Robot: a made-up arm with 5 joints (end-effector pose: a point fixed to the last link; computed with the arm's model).
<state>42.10 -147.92 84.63 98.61 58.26</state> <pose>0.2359 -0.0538 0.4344 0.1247 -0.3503 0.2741 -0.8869</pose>
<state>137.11 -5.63 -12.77 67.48 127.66</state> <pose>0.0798 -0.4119 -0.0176 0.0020 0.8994 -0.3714 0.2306</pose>
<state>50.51 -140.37 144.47 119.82 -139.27</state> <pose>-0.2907 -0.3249 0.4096 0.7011 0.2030 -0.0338 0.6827</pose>
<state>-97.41 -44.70 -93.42 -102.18 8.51</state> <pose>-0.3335 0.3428 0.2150 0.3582 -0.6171 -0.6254 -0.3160</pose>
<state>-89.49 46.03 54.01 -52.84 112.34</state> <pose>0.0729 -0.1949 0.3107 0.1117 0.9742 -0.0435 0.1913</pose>
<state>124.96 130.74 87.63 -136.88 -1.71</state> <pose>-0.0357 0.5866 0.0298 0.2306 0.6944 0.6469 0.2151</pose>
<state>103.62 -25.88 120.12 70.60 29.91</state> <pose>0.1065 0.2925 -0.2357 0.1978 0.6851 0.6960 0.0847</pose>
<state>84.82 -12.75 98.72 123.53 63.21</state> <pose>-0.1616 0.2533 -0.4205 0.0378 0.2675 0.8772 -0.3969</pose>
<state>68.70 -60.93 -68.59 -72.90 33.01</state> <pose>0.4045 0.3024 -0.1493 0.8417 -0.3147 0.2317 0.3726</pose>
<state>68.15 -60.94 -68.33 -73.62 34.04</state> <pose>0.4055 0.3047 -0.1592 0.8422 -0.3207 0.2349 0.3642</pose>
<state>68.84 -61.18 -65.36 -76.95 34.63</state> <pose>0.4207 0.2961 -0.1612 0.8412 -0.3571 0.2294 0.3351</pose>
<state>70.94 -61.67 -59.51 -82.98 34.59</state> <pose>0.4519 0.2728 -0.1490 0.8356 -0.4206 0.2159 0.2798</pose>
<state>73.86 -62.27 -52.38 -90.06 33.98</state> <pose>0.4885 0.2387 -0.1197 0.8247 -0.4865 0.2008 0.2070</pose>
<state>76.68 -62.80 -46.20 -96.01 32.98</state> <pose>0.5155 0.2060 -0.0818 0.8128 -0.5327 0.1899 0.1398</pose>
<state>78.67 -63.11 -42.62 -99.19 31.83</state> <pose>0.5267 0.1867 -0.0508 0.8061 -0.5533 0.1839 0.1016</pose>
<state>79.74 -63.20 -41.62 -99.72 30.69</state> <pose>0.5263 0.1820 -0.0333 0.8057 -0.5560 0.1808 0.0951</pose>
